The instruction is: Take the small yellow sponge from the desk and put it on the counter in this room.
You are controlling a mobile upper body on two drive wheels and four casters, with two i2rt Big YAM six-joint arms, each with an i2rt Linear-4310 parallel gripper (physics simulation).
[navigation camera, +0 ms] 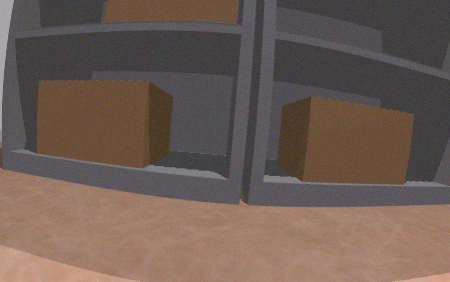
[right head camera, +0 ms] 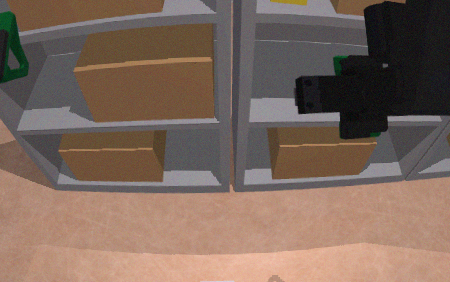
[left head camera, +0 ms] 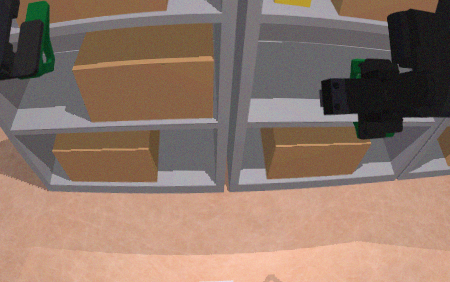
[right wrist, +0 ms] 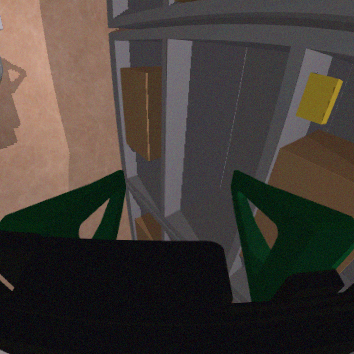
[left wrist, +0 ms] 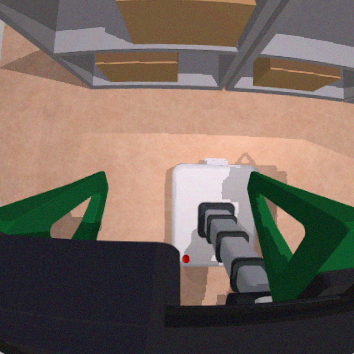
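A yellow block lies on a shelf beside a cardboard box; I cannot tell whether it is the task's sponge. It is cut off at the top in both head views. My right gripper is open and empty, in front of the shelves and apart from the block, below it in the head views. My left gripper is open and empty, at the far left of the head views, where part of it shows. The desk and the counter do not show in these views.
Grey shelf units stand side by side ahead, with cardboard boxes on their shelves. My white base stands on the tan floor in front of them.
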